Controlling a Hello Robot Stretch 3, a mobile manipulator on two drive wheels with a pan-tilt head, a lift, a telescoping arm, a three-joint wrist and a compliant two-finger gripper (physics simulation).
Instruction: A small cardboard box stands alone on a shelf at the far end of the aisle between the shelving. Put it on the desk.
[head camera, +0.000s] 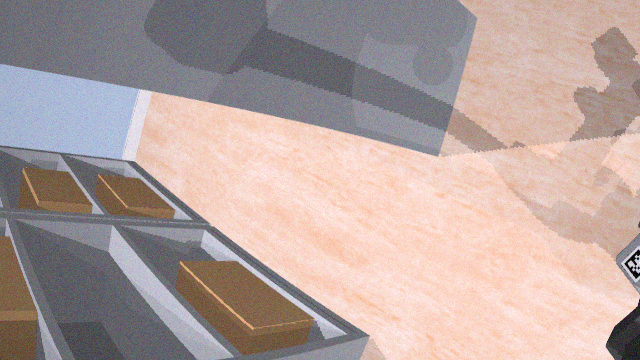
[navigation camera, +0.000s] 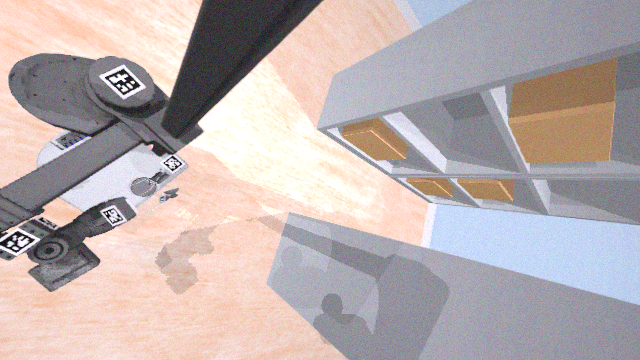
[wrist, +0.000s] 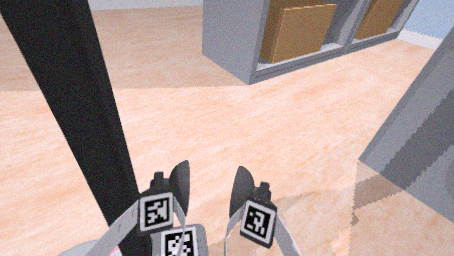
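Pixels of known places: gripper, fingertip midpoint: (navigation camera: 172, 181); robot's base, origin of the base link: (navigation camera: 143, 184).
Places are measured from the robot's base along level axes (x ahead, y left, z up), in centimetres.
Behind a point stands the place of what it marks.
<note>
My gripper (wrist: 212, 181) @(x 3.2, y 6.7, z 42.2 cm) is open in the wrist view, its two fingers apart with floor showing between them. It hangs above the floor, away from the shelving. A shelving unit (head camera: 345, 350) @(x 36.8, y 98.4, z 11.0 cm) (navigation camera: 425, 70) @(x 31.2, y 110.0, z 74.5 cm) (wrist: 230, 40) holds several brown cardboard boxes in its compartments. One box (head camera: 245, 295) @(x 70.6, y 112.8, z 23.2 cm) (navigation camera: 372, 140) @(x 64.0, y 109.7, z 27.9 cm) (wrist: 305, 32) sits in an end compartment. Another box (head camera: 135, 195) (navigation camera: 485, 190) sits in the other row. Which box, if any, is the small one standing alone, I cannot tell. The desk does not show in these views.
A grey upright panel (head camera: 320, 105) @(x 66.7, y 36.3, z 53.8 cm) (navigation camera: 520, 300) @(x 67.5, y 34.4, z 112.9 cm) (wrist: 425, 145) faces the shelving across a strip of pale wood floor (head camera: 300, 195) @(x 94.8, y 87.7, z 0.0 cm) and carries my shadow. My black mast (navigation camera: 225, 65) @(x -5.8, y 11.7, z 108.0 cm) (wrist: 60, 85) stands beside the gripper. A blue wall (head camera: 60, 110) @(x 216.6, y 154.9, z 56.9 cm) (navigation camera: 530, 250) @(x 220.4, y 147.3, z 89.6 cm) is beyond.
</note>
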